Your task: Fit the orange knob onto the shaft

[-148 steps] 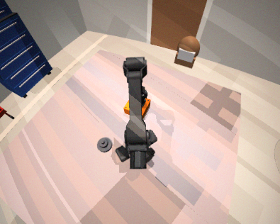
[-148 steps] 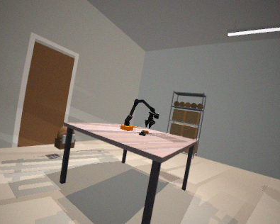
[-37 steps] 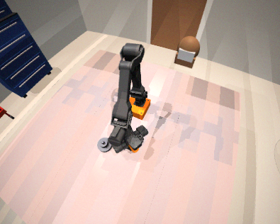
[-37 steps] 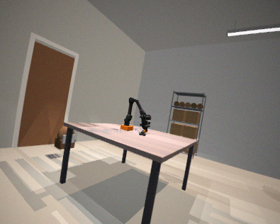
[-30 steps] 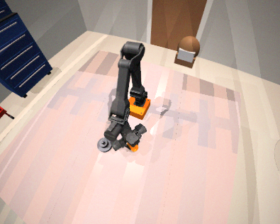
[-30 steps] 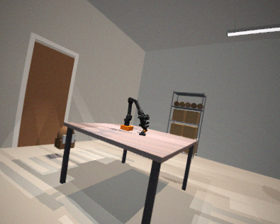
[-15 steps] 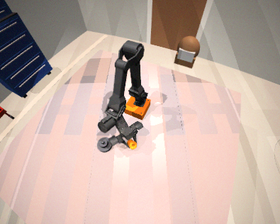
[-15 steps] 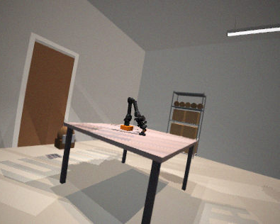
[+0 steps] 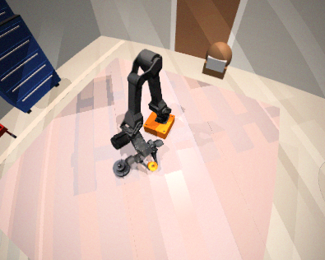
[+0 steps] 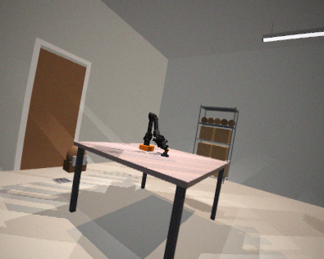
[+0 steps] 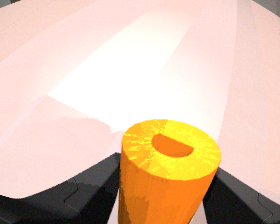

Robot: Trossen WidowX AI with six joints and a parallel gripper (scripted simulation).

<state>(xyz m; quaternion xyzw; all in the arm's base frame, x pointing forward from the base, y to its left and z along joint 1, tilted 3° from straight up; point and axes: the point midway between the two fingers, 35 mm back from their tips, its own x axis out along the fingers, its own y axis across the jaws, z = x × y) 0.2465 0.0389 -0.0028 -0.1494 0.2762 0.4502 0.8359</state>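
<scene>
Right now the orange knob is 1 cm behind my gripper tip, 1 cm to the right of it and 1 cm below it. Also, from my gripper tip: round pedestal 5 cm ahead, 15 cm to the right, 1 cm below.
</scene>
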